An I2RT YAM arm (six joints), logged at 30 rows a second.
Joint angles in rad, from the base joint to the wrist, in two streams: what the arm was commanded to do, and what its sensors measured. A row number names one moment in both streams.
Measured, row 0:
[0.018 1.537 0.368 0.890 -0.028 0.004]
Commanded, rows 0 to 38:
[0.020 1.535 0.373 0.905 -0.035 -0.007]
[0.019 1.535 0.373 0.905 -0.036 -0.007]
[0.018 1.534 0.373 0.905 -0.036 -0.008]
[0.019 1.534 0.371 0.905 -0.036 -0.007]
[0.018 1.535 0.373 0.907 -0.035 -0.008]
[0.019 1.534 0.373 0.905 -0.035 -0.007]
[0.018 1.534 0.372 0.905 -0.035 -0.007]
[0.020 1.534 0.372 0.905 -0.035 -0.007]
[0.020 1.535 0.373 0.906 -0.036 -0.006]
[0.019 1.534 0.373 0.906 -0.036 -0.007]
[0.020 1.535 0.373 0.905 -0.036 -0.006]
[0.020 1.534 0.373 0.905 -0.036 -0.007]
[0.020 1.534 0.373 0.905 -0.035 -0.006]
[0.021 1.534 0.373 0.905 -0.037 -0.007]
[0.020 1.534 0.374 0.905 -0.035 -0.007]
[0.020 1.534 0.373 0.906 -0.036 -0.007]
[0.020 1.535 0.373 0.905 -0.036 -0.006]
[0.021 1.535 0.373 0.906 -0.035 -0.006]
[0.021 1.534 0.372 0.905 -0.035 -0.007]
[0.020 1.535 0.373 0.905 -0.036 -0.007]
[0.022 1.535 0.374 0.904 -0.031 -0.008]
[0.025 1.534 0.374 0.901 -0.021 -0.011]
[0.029 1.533 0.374 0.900 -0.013 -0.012]
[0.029 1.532 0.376 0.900 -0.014 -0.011]
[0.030 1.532 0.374 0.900 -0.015 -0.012]
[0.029 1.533 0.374 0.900 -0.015 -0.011]
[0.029 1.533 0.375 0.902 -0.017 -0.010]
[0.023 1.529 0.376 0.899 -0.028 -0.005]
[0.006 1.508 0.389 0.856 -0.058 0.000]
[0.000 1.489 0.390 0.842 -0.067 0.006]
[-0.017 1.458 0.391 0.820 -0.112 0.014]
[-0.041 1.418 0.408 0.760 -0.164 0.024]
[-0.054 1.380 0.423 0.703 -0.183 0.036]
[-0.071 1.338 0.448 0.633 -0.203 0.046]
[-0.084 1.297 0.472 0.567 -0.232 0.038]
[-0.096 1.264 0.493 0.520 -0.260 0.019]
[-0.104 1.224 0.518 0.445 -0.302 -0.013]
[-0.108 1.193 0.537 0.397 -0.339 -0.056]
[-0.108 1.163 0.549 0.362 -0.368 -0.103]
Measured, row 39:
[-0.103 1.232 0.508 0.544 -0.233 -0.016]
